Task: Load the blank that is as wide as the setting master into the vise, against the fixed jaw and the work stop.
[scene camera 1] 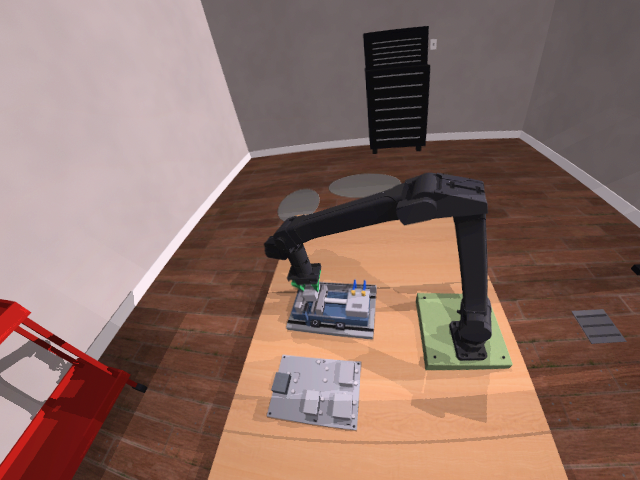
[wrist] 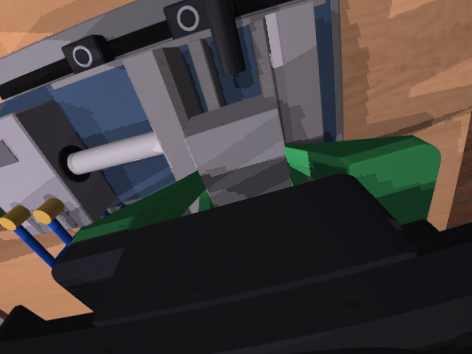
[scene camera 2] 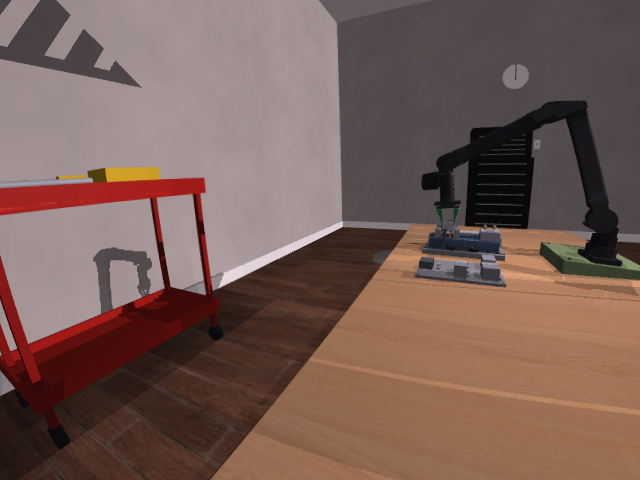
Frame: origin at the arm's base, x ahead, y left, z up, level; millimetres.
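Where they show: gripper, fingertip midpoint: (scene camera 1: 311,290) (wrist: 245,166) (scene camera 2: 448,225); arm's base, link origin: (scene camera 1: 466,341) (scene camera 2: 598,259).
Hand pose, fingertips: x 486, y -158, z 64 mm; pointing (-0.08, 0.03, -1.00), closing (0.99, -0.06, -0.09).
Observation:
Each offset is from my fingertips to the centre of the thing. "*": to the spot under its first point.
My gripper (scene camera 1: 309,287) (scene camera 2: 448,219) (wrist: 245,166) has green fingers and is shut on a light grey blank @(0 mm ahead, 2 mm left, 1 mm down) (wrist: 239,142). The blank is over the gap between the vise's jaws, roughly upright. The vise @(63 mm back, 19 mm left, 52 mm down) (scene camera 1: 331,315) (scene camera 2: 467,243) (wrist: 102,107) has a blue body. In the wrist view the fixed jaw (wrist: 301,75) is to the blank's right and the moving jaw (wrist: 159,95) to its left. A black rod @(12 mm ahead, 64 mm left, 12 mm down) (wrist: 229,50), which looks like the work stop, is beyond the blank. Contact with jaws, rod or vise floor is hidden. A dark grey block @(70 mm ahead, 290 mm left, 81 mm down) (scene camera 1: 280,382) (scene camera 2: 426,262), perhaps the setting master, stands on the plate.
The grey plate @(33 mm back, 295 mm left, 98 mm down) (scene camera 1: 305,373) (scene camera 2: 439,276) also bears light blocks @(125 mm back, 253 mm left, 76 mm down) (scene camera 1: 346,373) @(33 mm back, 339 mm left, 76 mm down) (scene camera 1: 311,401) @(118 mm back, 342 mm left, 76 mm down) (scene camera 1: 342,404) and small pins. Gold-tipped blue pins @(* 136 mm back, 13 mm left, 5 mm up) (wrist: 50,210) stand by the vise's screw end. The arm's green base (scene camera 1: 439,346) is to the right. A red cart (scene camera 2: 108,193) stands beyond the table's left edge.

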